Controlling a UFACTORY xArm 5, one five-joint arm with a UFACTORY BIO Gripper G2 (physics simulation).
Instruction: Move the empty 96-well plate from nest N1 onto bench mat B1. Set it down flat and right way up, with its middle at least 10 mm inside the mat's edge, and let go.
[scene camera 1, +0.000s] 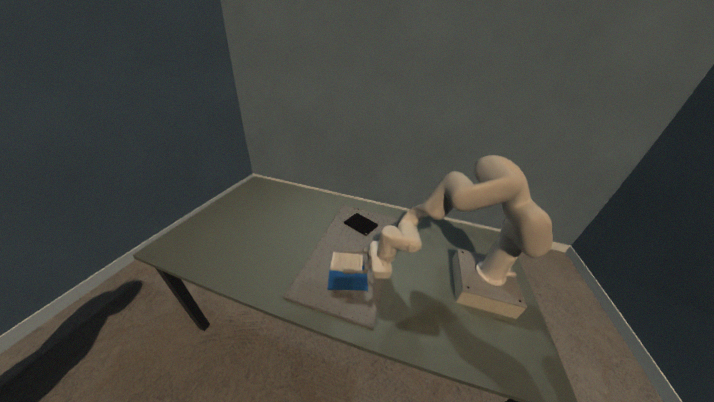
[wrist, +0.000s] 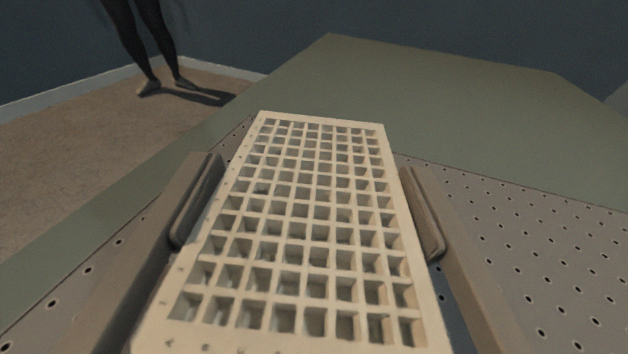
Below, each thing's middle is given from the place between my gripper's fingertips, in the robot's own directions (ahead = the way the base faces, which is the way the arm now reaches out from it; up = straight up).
My gripper is now 10 mm past the white 96-well plate (wrist: 308, 235).
